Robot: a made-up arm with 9 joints. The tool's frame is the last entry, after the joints. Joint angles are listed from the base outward. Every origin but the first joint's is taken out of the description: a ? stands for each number. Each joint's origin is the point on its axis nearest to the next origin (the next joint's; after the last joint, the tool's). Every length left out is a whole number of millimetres.
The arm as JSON. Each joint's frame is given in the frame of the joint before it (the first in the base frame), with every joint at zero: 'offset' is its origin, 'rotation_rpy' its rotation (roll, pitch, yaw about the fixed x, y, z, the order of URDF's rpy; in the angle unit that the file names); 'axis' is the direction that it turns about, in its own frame. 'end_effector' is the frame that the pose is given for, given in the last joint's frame.
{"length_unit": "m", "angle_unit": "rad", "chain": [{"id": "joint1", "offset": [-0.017, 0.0, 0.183], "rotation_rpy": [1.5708, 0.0, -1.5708], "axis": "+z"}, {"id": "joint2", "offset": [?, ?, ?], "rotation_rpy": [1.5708, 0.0, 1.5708], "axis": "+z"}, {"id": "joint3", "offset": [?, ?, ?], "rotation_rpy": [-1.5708, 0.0, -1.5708], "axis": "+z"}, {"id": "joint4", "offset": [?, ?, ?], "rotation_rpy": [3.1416, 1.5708, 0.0], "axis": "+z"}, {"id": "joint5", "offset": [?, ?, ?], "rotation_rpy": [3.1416, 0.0, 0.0], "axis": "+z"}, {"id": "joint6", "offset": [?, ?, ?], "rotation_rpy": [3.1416, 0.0, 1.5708], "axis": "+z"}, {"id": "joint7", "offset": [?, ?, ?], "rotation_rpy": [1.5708, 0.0, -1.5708], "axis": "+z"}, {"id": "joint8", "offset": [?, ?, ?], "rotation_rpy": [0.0, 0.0, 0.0], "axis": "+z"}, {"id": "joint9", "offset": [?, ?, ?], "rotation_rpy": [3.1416, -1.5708, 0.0], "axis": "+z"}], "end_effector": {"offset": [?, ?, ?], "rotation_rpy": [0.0, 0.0, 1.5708]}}
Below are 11 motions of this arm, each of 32 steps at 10 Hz.
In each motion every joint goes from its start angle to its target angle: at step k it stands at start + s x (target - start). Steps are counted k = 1, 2, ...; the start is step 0. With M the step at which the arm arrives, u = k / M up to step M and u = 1 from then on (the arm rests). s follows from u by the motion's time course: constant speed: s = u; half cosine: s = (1 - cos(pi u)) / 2; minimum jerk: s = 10 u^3 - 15 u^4 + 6 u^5.
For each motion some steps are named. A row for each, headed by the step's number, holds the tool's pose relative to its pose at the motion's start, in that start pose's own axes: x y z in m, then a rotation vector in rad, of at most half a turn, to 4 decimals.
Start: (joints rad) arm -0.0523 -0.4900 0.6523 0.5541 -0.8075 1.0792 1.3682 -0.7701 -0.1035
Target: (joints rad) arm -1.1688 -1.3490 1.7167 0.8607 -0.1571 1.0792 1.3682 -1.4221 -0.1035
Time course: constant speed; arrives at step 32
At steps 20, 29, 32:
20: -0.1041 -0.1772 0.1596 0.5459 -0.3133 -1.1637
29: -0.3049 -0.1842 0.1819 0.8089 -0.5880 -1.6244
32: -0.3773 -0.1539 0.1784 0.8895 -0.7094 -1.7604

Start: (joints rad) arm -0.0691 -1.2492 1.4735 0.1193 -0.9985 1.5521 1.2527 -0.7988 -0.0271
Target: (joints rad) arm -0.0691 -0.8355 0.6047 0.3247 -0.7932 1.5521 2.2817 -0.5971 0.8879
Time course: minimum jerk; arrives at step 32
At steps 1, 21, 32:
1: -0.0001 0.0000 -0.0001 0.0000 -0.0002 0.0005
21: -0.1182 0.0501 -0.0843 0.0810 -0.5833 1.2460
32: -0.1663 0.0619 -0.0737 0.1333 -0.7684 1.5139

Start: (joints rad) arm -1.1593 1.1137 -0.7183 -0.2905 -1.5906 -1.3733 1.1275 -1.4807 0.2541
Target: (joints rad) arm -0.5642 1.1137 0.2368 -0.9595 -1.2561 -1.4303 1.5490 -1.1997 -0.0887
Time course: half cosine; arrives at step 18
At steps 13, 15, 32:
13: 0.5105 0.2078 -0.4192 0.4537 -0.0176 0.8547
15: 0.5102 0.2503 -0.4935 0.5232 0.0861 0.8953
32: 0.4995 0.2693 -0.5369 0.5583 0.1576 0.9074

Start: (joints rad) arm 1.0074 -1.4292 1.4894 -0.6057 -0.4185 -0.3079 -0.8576 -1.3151 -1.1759
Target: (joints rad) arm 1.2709 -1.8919 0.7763 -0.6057 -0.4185 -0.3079 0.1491 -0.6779 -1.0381
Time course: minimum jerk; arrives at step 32
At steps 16, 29, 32:
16: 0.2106 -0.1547 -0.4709 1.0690 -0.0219 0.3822
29: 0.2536 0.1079 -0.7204 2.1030 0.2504 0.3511
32: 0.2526 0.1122 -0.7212 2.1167 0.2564 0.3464

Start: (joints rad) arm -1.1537 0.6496 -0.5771 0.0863 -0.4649 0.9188 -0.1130 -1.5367 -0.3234
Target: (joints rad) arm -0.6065 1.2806 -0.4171 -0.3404 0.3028 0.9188 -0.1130 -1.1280 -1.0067
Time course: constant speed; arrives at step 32
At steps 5, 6, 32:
5: -0.0564 -0.0685 -0.0374 0.1462 -0.1195 0.0819
6: -0.0675 -0.0818 -0.0467 0.1768 -0.1445 0.0977
32: -0.2535 -0.2803 -0.4656 1.0061 -0.8200 0.5583

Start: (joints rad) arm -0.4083 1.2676 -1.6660 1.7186 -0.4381 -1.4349 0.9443 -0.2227 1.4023
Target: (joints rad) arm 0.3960 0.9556 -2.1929 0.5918 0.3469 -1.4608 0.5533 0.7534 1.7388
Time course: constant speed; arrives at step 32
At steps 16, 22, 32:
16: 0.2708 -0.0027 -0.3830 -0.4252 -0.6396 -0.4497
22: 0.4696 -0.0925 -0.4199 -0.5899 -0.8594 -0.6614
32: 0.8018 -0.3297 -0.2646 -0.8033 -1.2161 -1.0737

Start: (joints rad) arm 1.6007 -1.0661 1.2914 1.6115 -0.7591 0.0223 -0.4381 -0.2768 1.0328
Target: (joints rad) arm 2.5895 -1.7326 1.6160 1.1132 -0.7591 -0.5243 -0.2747 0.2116 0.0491
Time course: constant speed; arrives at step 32
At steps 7, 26, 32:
7: 0.2268 0.0754 -0.0611 0.0036 -0.2117 0.1348
26: 0.6078 0.6493 -0.3288 0.7200 -0.5596 0.2397
32: 0.5987 0.8999 -0.3663 1.0813 -0.5019 0.1472

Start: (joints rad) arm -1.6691 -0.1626 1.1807 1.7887 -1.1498 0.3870 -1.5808 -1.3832 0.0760
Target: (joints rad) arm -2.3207 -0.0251 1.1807 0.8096 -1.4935 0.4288 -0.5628 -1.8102 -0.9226
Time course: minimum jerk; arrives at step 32
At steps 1, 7, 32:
1: 0.0000 0.0002 0.0001 -0.0002 0.0000 -0.0003
7: 0.0069 0.0463 0.0347 -0.0509 0.0068 -0.0632
32: 0.1336 0.4895 0.1756 -0.5369 -0.1465 -0.5422

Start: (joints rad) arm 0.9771 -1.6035 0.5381 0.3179 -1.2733 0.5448 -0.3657 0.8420 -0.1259
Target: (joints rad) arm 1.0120 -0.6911 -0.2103 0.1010 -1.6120 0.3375 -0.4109 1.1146 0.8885
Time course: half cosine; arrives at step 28
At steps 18, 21, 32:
18: -0.5345 -0.1678 0.3254 -0.0946 0.6763 0.5371
21: -0.6172 -0.1357 0.4245 -0.0436 0.8051 0.5948
32: -0.6917 -0.0749 0.5341 0.0330 0.9320 0.6385

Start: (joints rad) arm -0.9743 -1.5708 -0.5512 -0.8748 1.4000 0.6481 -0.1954 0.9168 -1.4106
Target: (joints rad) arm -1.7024 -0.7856 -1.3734 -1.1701 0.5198 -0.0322 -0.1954 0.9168 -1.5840
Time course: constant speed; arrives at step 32
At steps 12, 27, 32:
12: -0.1685 0.0711 0.1043 0.0614 0.3175 -0.0842
27: -0.3513 0.2819 0.2834 0.1135 0.6818 -0.4187
32: -0.3756 0.3812 0.3354 0.1272 0.7739 -0.5807

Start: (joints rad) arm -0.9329 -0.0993 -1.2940 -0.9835 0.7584 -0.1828 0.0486 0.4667 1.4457
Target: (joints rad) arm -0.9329 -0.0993 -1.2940 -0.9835 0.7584 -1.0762 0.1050 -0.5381 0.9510
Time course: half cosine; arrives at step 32
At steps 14, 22, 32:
14: 0.0749 0.0347 0.0371 0.4460 -0.2510 -0.3101
22: 0.1099 0.0304 0.0780 0.8994 -0.4510 -0.4558
32: 0.1134 0.0135 0.0922 1.1711 -0.5462 -0.4628

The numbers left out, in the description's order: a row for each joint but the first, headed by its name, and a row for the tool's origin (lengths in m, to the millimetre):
joint2: -0.156 -0.042 0.0
joint3: -0.031 0.196 0.0
joint4: 0.387 -0.038 0.0
joint5: -0.041 -0.037 0.0
joint6: 0.315 -0.003 0.0
joint7: -0.088 0.166 0.0
joint8: -0.11 -0.394 0.0
joint9: 0.028 0.352 0.0
tool: 0.152 -0.102 0.0

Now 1 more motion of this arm.
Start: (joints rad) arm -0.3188 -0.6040 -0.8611 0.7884 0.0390 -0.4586 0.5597 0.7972 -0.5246
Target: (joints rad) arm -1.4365 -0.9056 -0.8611 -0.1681 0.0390 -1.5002 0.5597 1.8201 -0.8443
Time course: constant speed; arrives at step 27
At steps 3, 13, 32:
3: -0.1911 0.1720 -0.0144 0.1253 0.0419 -0.2804
13: -0.4939 0.8797 0.2418 0.1608 0.1757 -1.2529
32: -0.1729 1.5073 0.6501 -0.8658 0.2588 -2.1140

